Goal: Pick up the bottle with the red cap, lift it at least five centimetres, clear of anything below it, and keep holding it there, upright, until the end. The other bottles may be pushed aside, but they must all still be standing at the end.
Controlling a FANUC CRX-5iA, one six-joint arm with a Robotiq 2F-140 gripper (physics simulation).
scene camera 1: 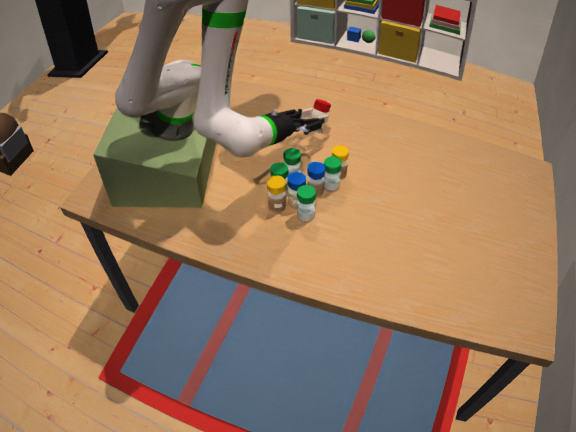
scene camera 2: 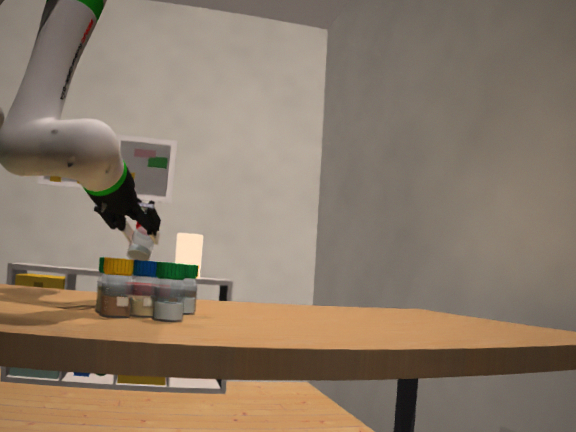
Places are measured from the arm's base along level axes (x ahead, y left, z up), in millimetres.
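Where they show: gripper, fingertip midpoint: point(scene camera 1: 319, 115) point(scene camera 2: 144, 238); arm's base, origin of the base link: point(scene camera 1: 171, 126).
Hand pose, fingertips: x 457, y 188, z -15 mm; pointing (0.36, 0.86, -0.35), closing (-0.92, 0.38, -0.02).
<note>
Each offset is from my fingertips to the top centre of the thing. Level surfaces: height alone.
The bottle with the red cap {3 mm back, 8 mm right, 59 mm up} point(scene camera 1: 321, 109) point(scene camera 2: 140, 244) is held in the air behind the group of other bottles. Its cap is up and it leans a little, cap to the right in the scene camera 2 view. My gripper point(scene camera 1: 318, 118) point(scene camera 2: 142, 237) is shut on it, reaching from the left with its fingers on both sides. In the scene camera 2 view, the black fingers partly hide the cap. Other bottles stand close together on the table: a front green-capped one {32 mm ahead, 305 mm right, 54 mm down} point(scene camera 1: 306, 203) point(scene camera 2: 169, 290), a front yellow-capped one {63 mm back, 291 mm right, 54 mm down} point(scene camera 1: 276, 194) point(scene camera 2: 117, 290), and several more with green, blue and yellow caps.
The wooden table {159 mm down} point(scene camera 1: 425, 240) point(scene camera 2: 350, 330) carries the green robot base block point(scene camera 1: 155, 175) at its left. The arm's white wrist point(scene camera 1: 240, 131) point(scene camera 2: 65, 147) hangs over the table left of the bottles. A shelf unit point(scene camera 1: 465, 40) stands on the floor behind the table.
</note>
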